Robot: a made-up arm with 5 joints.
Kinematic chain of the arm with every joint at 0, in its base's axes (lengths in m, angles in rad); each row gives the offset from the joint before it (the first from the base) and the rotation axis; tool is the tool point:
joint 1: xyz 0 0 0.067 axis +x
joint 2: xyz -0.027 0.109 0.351 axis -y
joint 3: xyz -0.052 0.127 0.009 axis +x
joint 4: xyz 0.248 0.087 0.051 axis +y
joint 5: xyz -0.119 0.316 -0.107 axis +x
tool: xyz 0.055 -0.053 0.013
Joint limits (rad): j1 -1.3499..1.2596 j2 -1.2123..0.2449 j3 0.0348..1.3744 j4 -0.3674..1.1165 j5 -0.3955..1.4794
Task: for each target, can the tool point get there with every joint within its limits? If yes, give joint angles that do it. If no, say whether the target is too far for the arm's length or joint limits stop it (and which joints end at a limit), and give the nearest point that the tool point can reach.
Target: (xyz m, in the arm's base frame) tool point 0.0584 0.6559 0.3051
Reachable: yes | joints -0.1837 -0.6387 0.2386 0.5284 1.0542
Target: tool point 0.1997 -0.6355 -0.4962
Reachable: no: joint limits stop it (at a limit: joint 1, joint 3, joint 4) | nearest point 0.0169 0.2726 -0.5124 | short by 0.927 m
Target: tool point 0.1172 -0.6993 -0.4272
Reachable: no: joint limits stop it (at a limit: joint 1, joint 3, joint 4, joint 5) | nearest point 0.2306 -0.5410 0.4845 | short by 0.932 m
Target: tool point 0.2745 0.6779 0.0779
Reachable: yes | joints -0.8099 -0.8389 1.1617 0.2792 1.3120
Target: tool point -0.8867 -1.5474 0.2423
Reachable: no: too far | nearest point -0.0980 -0.6207 0.5534 | short by 1.256 m
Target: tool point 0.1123 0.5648 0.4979
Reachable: yes | joints 0.0040 -0.3805 0.4256 0.3252 0.2783
